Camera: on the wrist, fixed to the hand. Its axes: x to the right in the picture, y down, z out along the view.
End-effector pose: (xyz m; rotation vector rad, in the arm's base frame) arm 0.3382 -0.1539 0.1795 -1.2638 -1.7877 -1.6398
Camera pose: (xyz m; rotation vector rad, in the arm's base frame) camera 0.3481 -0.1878 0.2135 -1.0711 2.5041 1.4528
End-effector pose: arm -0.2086 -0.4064 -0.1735 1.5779 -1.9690 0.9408
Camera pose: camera -0.2435 -0.3824 -0.1488 2.0911 0.2019 0.9051
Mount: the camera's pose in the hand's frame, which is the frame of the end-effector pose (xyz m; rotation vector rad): 0.0102 0.0308 -0.0368 0.5320 0.5386 -1.6012
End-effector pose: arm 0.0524 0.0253 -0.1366 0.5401 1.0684 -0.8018
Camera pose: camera 0.0590 0.0678 -0.1603 0.2299 1.7531 -2.4848
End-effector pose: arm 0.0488 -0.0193 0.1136 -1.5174 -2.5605 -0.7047
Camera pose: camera 0.0639 -0.0143 0.1600 0.9498 -2.6037 -0.2742
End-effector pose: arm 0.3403 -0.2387 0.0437 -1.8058 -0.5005 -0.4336
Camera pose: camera 0.3640 -0.2807 0.0346 -0.3967 -1.4322 -1.5965
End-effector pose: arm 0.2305 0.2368 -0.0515 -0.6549 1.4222 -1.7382
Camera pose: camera 0.2033 0.2471 -0.0910 0.8029 -0.2825 2.3769
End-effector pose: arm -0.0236 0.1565 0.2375 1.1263 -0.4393 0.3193
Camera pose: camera -0.0224 0.2028 0.2537 1.4975 1.1026 -0.7146
